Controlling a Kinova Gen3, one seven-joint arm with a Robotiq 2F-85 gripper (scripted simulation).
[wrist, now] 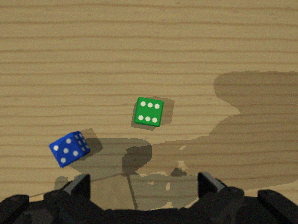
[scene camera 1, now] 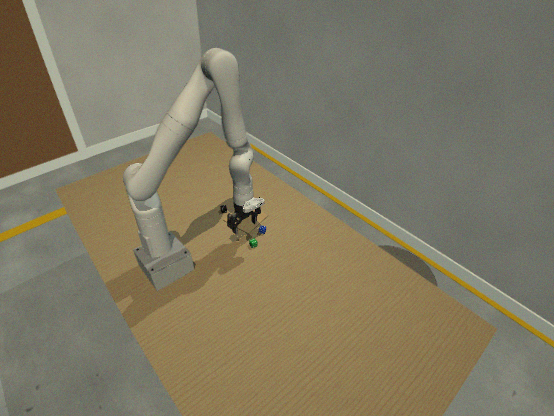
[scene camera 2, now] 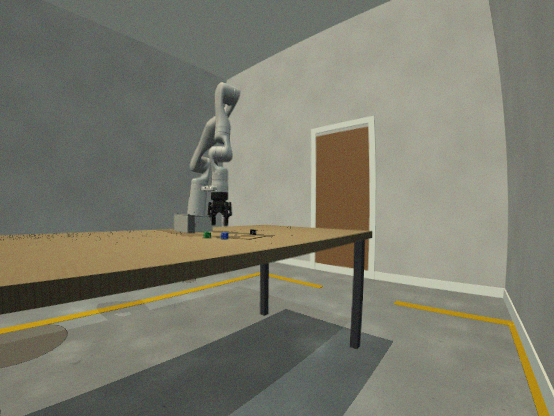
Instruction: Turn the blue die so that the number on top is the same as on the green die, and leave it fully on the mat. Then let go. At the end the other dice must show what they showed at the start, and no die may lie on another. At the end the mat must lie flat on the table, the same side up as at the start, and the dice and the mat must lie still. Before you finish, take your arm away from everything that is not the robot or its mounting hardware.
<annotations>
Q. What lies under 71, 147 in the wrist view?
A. A blue die.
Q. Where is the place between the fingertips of the gripper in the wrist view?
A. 144, 185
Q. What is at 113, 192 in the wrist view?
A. A tan mat.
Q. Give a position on a green die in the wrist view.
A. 148, 111
</annotations>
